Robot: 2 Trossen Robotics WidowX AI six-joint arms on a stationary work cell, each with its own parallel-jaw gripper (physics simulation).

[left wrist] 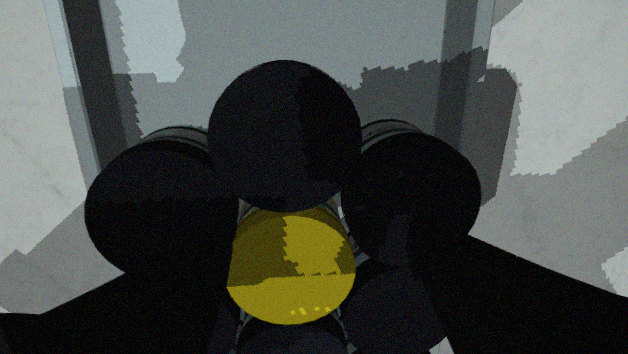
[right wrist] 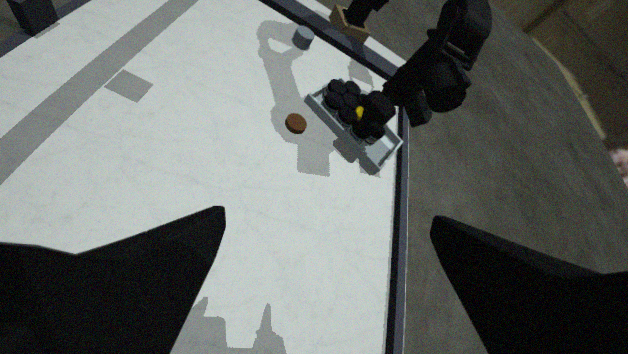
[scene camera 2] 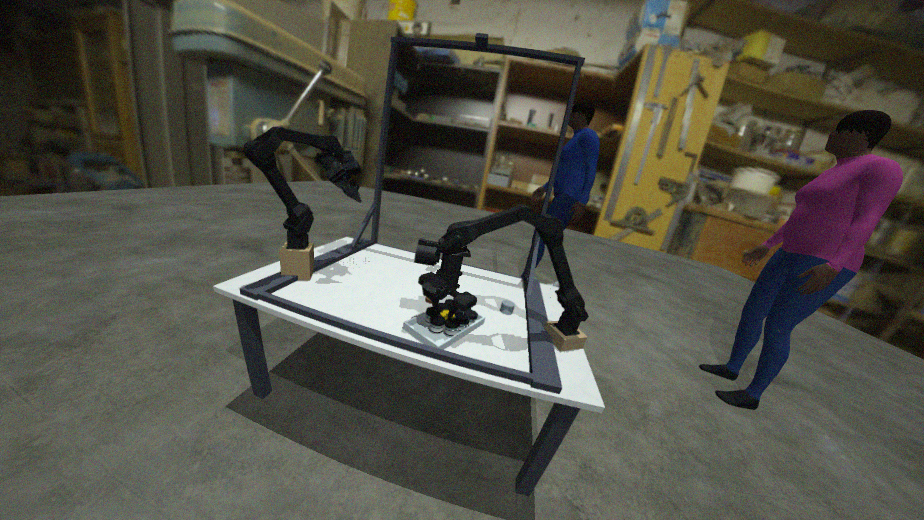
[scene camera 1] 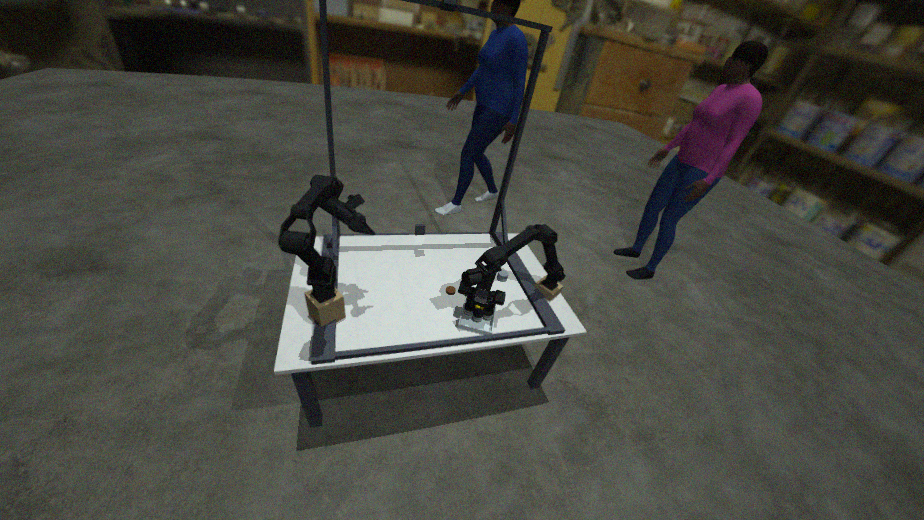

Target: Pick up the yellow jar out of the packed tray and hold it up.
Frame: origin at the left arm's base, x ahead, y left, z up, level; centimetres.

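Where they show: left gripper, fingertip midpoint: (left wrist: 322, 232) (right wrist: 366, 120) (scene camera 2: 441, 313) (scene camera 1: 477, 306); right gripper, fingertip midpoint: (right wrist: 330, 221) (scene camera 2: 357, 198) (scene camera 1: 371, 232); left arm's base, origin of the base link: (right wrist: 353, 19) (scene camera 2: 566, 329) (scene camera 1: 549, 284); right arm's base, origin of the base link: (scene camera 2: 297, 246) (scene camera 1: 323, 294).
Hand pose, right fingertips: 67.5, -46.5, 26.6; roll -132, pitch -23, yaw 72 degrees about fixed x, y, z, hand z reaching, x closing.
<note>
Things, the pixels of their top centre, and the offset from my right fingertips, as dx, dy, dz. Level surfaces: height alone.
- yellow-lidded jar, middle of its top: (left wrist: 290, 274) (right wrist: 364, 113) (scene camera 2: 447, 313) (scene camera 1: 480, 304) -29.6, +34.9, -26.6
- grey tray, middle of its top: (left wrist: 287, 242) (right wrist: 359, 119) (scene camera 2: 447, 319) (scene camera 1: 479, 307) -29.7, +35.0, -28.6
- brown disc, middle of its top: (right wrist: 297, 121) (scene camera 1: 450, 289) -28.4, +18.8, -30.0
- small grey cylinder, middle of its top: (right wrist: 305, 32) (scene camera 2: 508, 303) (scene camera 1: 503, 273) -55.7, +27.0, -27.7
- white table, its level: dz -31.2
The yellow-lidded jar (scene camera 1: 478, 307) (scene camera 2: 446, 314) (left wrist: 300, 295) (right wrist: 359, 112) stands among several black-lidded jars in the grey tray (scene camera 2: 421, 336) (left wrist: 95, 75) (right wrist: 367, 166). In the left wrist view, black lids are above, beside and below the yellow lid. My left gripper (left wrist: 322, 232) is low over the packed jars, open, with its dark fingers on either side of the yellow jar and nothing gripped. Its fingertips blend into the black lids and are hard to make out. My right gripper (scene camera 1: 371, 231) (scene camera 2: 356, 195) (right wrist: 330, 221) is open and empty, high above the table, far from the tray.
A brown disc (scene camera 1: 450, 290) (right wrist: 296, 123) and a small grey cylinder (scene camera 1: 502, 276) (scene camera 2: 507, 307) (right wrist: 303, 38) are on the white table (scene camera 1: 387, 310) near the tray. A dark frame bar (scene camera 1: 439, 342) runs along the table's front edge. Two people stand beyond the table.
</note>
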